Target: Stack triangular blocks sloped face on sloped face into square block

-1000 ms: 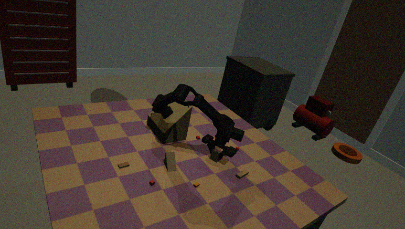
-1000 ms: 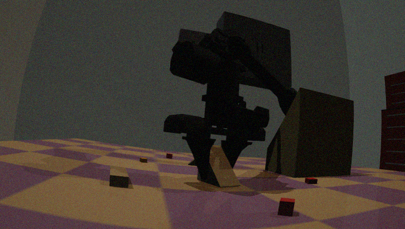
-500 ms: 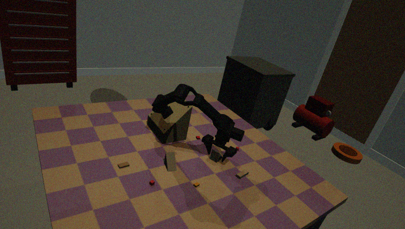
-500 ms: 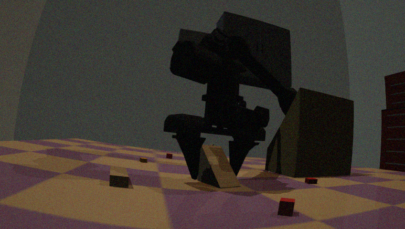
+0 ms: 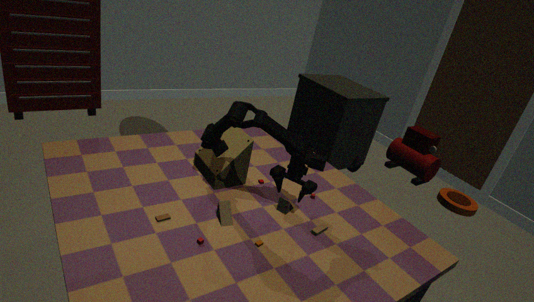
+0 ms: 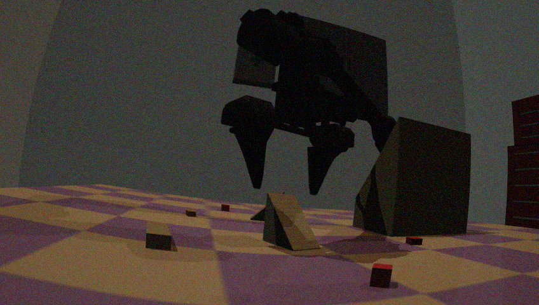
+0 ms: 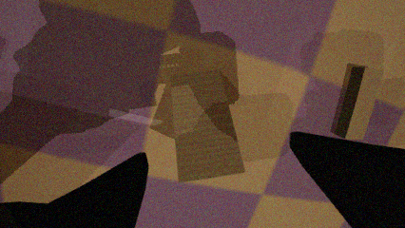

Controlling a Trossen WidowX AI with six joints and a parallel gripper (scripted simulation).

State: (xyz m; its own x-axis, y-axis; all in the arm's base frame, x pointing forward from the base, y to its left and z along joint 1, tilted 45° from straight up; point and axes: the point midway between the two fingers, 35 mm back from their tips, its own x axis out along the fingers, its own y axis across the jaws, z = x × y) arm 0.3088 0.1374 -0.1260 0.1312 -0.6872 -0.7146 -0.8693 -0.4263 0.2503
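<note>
Right now my gripper tip is 10 mm to the left of the triangular block and 50 mm above it. Round my gripper tip: orange cube 150 mm ahead, 190 mm to the right, 60 mm below.
</note>
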